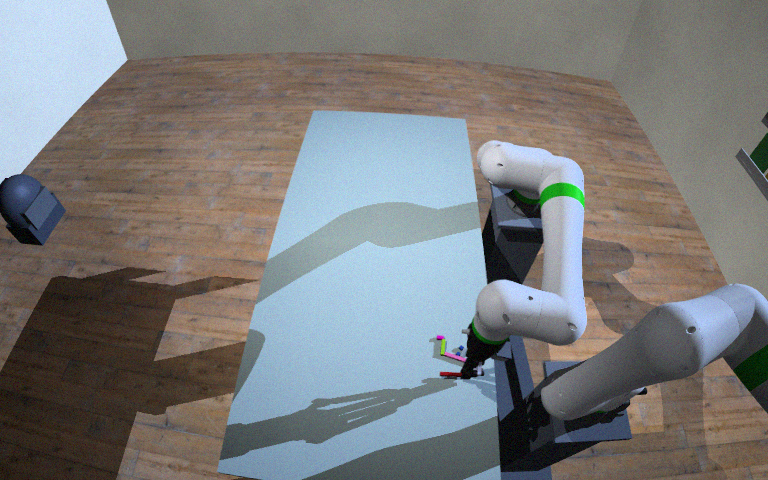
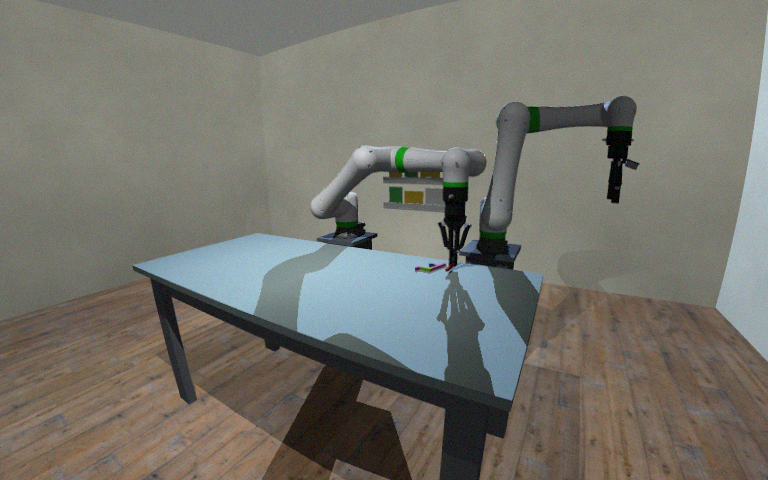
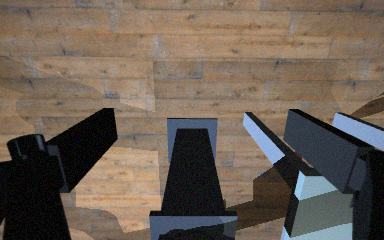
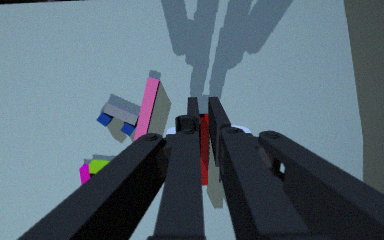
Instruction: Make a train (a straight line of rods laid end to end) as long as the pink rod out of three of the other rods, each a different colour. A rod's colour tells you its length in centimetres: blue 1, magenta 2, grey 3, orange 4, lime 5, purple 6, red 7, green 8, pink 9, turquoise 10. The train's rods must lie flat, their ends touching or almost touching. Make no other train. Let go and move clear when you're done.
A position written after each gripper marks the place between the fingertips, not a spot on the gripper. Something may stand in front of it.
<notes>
In view: the left gripper [image 2: 612, 201], the right gripper [image 2: 452, 265] and a pink rod [image 4: 152, 84].
The left gripper also shows in image 3 [image 3: 200, 124]. The right gripper shows as well in image 4 [image 4: 202, 112]. Image 3 does not show the pink rod: it is out of frame.
</notes>
